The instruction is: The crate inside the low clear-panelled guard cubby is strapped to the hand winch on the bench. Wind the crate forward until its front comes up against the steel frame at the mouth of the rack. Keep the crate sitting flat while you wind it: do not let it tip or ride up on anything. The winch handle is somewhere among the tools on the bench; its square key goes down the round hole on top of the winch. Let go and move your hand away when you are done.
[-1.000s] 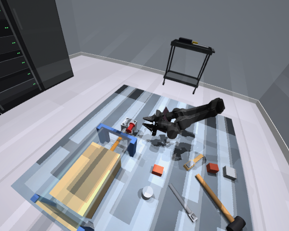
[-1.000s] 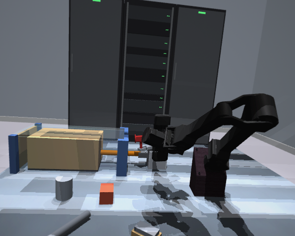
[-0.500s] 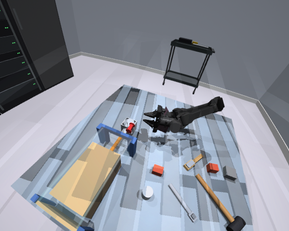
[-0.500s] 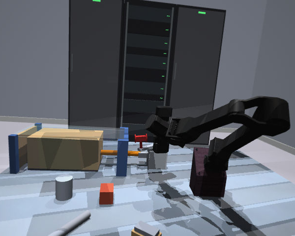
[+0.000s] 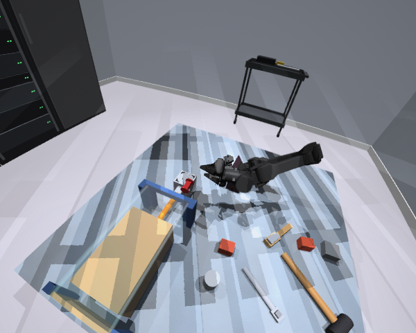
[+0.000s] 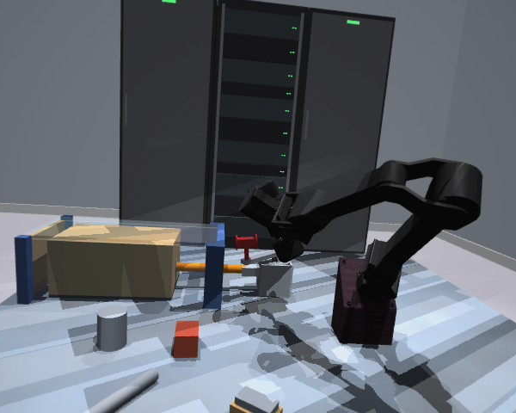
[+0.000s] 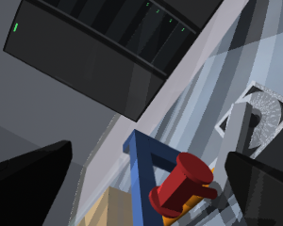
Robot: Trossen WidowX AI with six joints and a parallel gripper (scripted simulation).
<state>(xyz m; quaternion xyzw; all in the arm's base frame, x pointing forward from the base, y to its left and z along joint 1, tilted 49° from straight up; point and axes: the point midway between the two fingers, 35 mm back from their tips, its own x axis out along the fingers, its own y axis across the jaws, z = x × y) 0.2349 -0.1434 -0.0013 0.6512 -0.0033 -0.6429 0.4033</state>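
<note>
The crank handle lies 2 cm ahead of my gripper tip, 6 cm to the right of it and 12 cm below it. Round my gripper tip: red knob: 5 cm ahead, 4 cm to the right, 9 cm below; then grey winch: 5 cm behind, 11 cm to the right, 20 cm below; then frame: 12 cm ahead, 9 cm to the right, 12 cm below.
</note>
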